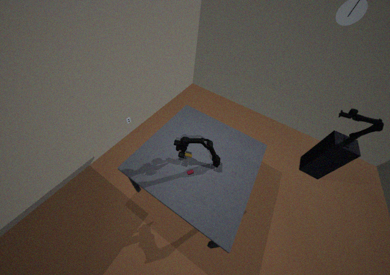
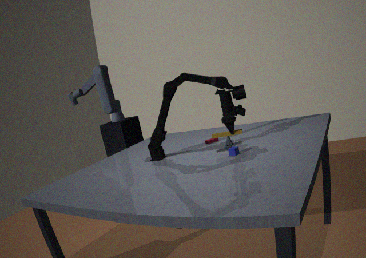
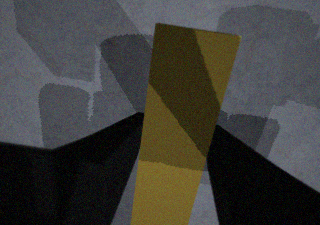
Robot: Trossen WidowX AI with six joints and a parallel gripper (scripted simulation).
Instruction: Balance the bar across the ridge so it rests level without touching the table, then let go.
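Now: gripper tip 30 mm past the yellow bar and 10 mm to the left of it. The rest, counted from my gripper tip: red block (180 mm behind, 120 mm to the left, 50 mm below); blue cube (60 mm ahead, 170 mm to the right, 40 mm below).
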